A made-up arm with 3 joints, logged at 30 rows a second.
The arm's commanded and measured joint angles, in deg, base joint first. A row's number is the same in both.
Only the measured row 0 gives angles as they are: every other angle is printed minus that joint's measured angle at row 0.
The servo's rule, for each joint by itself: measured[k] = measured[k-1] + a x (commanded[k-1-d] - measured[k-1]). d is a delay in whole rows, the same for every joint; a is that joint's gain. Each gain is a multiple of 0.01, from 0.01 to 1. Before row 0 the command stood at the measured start. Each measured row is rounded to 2 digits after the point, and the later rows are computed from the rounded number. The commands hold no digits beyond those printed.
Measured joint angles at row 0:
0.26, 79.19, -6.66
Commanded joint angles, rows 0 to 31:
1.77, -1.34, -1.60
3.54, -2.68, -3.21
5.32, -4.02, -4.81
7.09, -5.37, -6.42
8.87, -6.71, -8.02
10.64, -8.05, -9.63
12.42, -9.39, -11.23
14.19, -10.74, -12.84
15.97, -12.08, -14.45
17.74, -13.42, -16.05
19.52, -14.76, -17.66
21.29, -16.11, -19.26
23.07, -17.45, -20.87
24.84, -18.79, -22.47
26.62, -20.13, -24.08
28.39, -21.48, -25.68
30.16, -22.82, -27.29
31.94, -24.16, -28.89
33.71, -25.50, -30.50
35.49, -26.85, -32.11
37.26, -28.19, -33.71
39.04, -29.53, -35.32
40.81, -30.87, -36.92
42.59, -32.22, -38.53
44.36, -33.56, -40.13
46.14, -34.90, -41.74
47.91, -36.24, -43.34
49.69, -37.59, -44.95
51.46, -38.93, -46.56
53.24, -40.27, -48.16
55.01, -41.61, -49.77
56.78, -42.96, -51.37
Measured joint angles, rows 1 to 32:
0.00, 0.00, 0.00
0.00, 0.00, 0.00
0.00, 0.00, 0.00
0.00, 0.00, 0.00
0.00, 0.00, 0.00
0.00, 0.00, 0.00
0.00, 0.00, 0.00
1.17, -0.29, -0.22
2.73, -0.82, -0.64
4.44, -1.52, -1.22
6.19, -2.37, -1.95
7.96, -3.32, -2.80
9.73, -4.36, -3.76
11.51, -5.47, -4.81
13.28, -6.63, -5.93
15.06, -7.83, -7.12
16.83, -9.06, -8.37
18.61, -10.31, -9.67
20.38, -11.59, -11.01
22.16, -12.88, -12.39
23.93, -14.18, -13.80
25.71, -15.49, -15.24
27.48, -16.81, -16.70
29.25, -18.13, -18.18
31.03, -19.46, -19.68
32.80, -20.79, -21.19
34.58, -22.12, -22.72
36.35, -23.46, -24.26
38.13, -24.80, -25.81
39.90, -26.14, -27.37
41.68, -27.48, -28.93
43.45, -28.82, -30.50
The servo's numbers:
d 7
a 0.66 0.22 0.14

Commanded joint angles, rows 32 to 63:
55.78, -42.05, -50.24
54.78, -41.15, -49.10
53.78, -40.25, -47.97
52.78, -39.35, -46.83
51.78, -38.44, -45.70
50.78, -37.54, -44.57
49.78, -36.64, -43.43
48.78, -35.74, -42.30
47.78, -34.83, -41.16
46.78, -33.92, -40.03
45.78, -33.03, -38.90
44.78, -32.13, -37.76
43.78, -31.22, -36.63
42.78, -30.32, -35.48
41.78, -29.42, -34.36
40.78, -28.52, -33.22
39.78, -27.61, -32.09
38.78, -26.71, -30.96
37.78, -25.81, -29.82
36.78, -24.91, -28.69
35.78, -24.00, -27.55
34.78, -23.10, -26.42
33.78, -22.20, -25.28
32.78, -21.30, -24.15
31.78, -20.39, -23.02
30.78, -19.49, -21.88
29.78, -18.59, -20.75
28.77, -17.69, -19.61
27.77, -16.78, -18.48
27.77, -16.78, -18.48
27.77, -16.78, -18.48
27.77, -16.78, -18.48
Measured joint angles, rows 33 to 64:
45.23, -30.16, -32.07
47.00, -31.50, -33.65
48.78, -32.84, -35.23
50.55, -34.18, -36.82
52.33, -35.52, -38.41
54.10, -36.86, -40.00
55.87, -38.20, -41.59
55.81, -39.05, -42.80
55.13, -39.51, -43.68
54.24, -39.67, -44.28
53.28, -39.60, -44.64
52.29, -39.34, -44.79
51.29, -38.94, -44.76
50.29, -38.43, -44.57
49.29, -37.84, -44.25
48.29, -37.18, -43.82
47.29, -36.46, -43.29
46.29, -35.71, -42.68
45.29, -34.92, -41.99
44.29, -34.11, -41.24
43.29, -33.28, -40.43
42.29, -32.43, -39.58
41.29, -31.57, -38.69
40.29, -30.70, -37.77
39.29, -29.82, -36.82
38.29, -28.94, -35.84
37.29, -28.05, -34.84
36.29, -27.16, -33.82
35.29, -26.27, -32.78
34.29, -25.37, -31.73
33.29, -24.47, -30.67
32.29, -23.57, -29.60

